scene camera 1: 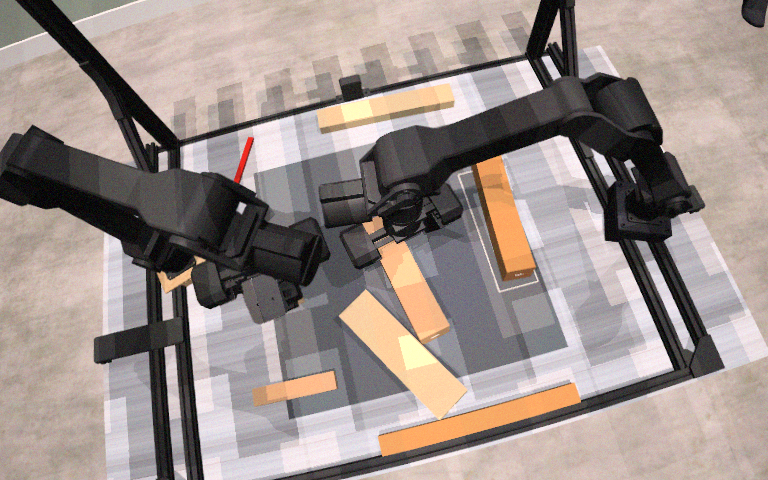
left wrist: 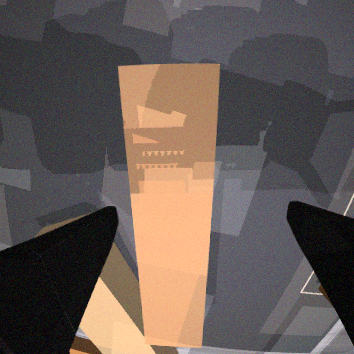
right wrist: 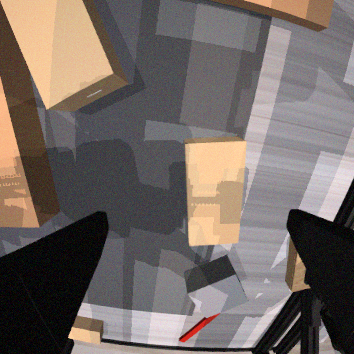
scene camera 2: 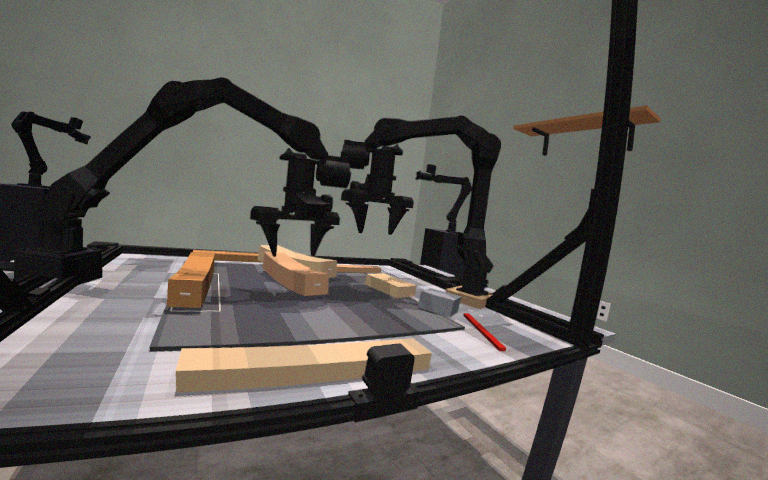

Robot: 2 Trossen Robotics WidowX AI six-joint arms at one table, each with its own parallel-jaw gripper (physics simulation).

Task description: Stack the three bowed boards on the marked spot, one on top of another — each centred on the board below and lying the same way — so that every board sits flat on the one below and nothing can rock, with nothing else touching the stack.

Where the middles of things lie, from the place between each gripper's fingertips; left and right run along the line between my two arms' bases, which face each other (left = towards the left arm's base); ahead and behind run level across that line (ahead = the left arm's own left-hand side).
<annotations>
My left gripper is now 19 cm to the right of the orange board [scene camera 1: 513,255], 5 cm past it and 5 cm above it. From my left hand the other things lie so: pale board [scene camera 1: 431,382]: 18 cm ahead, 5 cm below, 2 cm to the right; then orange plank [scene camera 1: 555,398]: 30 cm ahead, 10 cm to the left, 7 cm below; then grey block [scene camera 2: 443,303]: 30 cm to the right, 11 cm behind, 6 cm below.
Now: right hand 17 cm past the grey block, 12 cm above it and 11 cm to the left of it. From my right hand the other things lie so: pale board (18 cm to the left, 12 cm ahead, 11 cm below); orange plank (30 cm to the left, 24 cm ahead, 13 cm below); orange board (39 cm to the left, 11 cm below, 11 cm behind).
</annotations>
